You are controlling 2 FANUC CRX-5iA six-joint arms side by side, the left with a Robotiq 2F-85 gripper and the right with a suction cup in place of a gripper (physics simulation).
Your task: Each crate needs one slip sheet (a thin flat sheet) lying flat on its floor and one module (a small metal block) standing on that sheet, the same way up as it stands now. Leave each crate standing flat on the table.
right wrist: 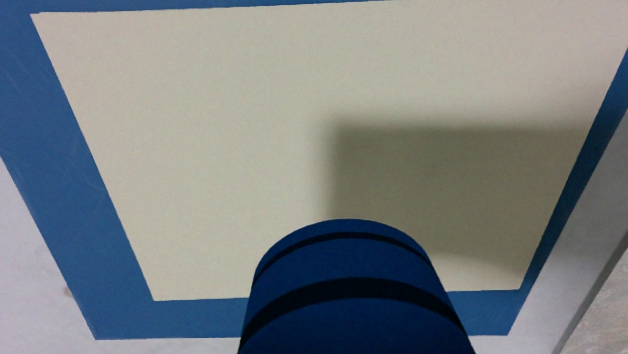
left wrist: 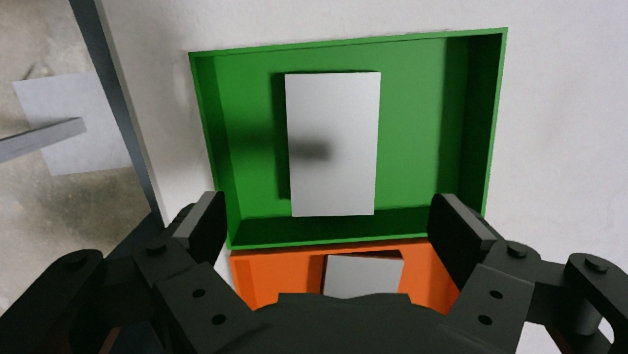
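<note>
In the left wrist view a green crate point(left wrist: 410, 130) holds a pale grey metal module point(left wrist: 333, 150), and bare green floor shows around it. An orange crate point(left wrist: 280, 275) adjoins it, partly hidden; a grey module point(left wrist: 364, 275) stands inside. My left gripper point(left wrist: 328, 200) is open, its fingers apart over the green crate's near side, with nothing between them. In the right wrist view a cream slip sheet point(right wrist: 200, 125) lies flat on a blue mat point(right wrist: 55, 150). My right suction cup point(right wrist: 355, 270) points at the sheet's lower part; its tip and any contact are hidden.
The pale table point(left wrist: 560, 150) point(right wrist: 25, 270) carries the crates and the mat. Its edge and a dark frame beam point(left wrist: 107, 85) run left of the green crate; a grey bar point(left wrist: 45, 137) shows beyond. The table edge also runs right of the mat.
</note>
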